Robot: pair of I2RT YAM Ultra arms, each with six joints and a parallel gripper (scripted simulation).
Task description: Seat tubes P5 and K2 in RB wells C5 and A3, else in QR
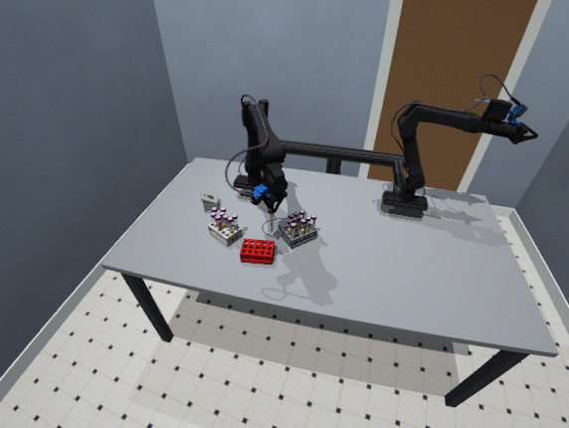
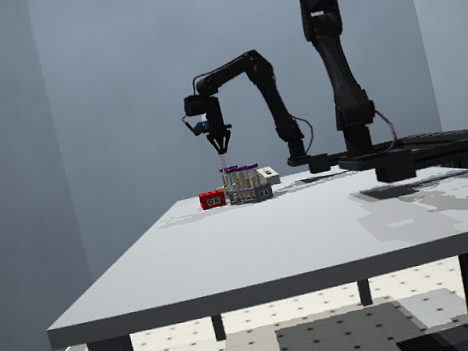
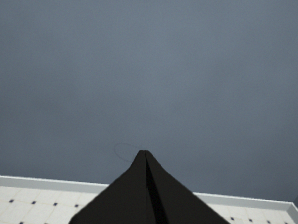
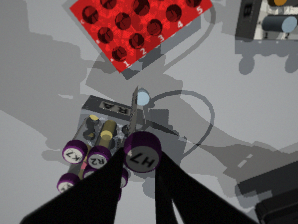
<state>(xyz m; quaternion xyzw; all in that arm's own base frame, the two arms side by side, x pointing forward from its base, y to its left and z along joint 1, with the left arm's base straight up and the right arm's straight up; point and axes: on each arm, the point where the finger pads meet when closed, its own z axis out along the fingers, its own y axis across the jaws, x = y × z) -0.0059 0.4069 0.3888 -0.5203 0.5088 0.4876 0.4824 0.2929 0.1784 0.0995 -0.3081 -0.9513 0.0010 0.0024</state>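
Note:
The red rack QR is 17 cm below my right hand, 8 cm ahead of it and 5 cm to the right of it. From my right hand the other things lie so: grey rack RA (17 cm below, 10 cm to the left, 6 cm behind); pale box (36 cm to the right, 19 cm behind, 15 cm below); white rack RB (22 cm to the right, 17 cm below, 1 cm behind).

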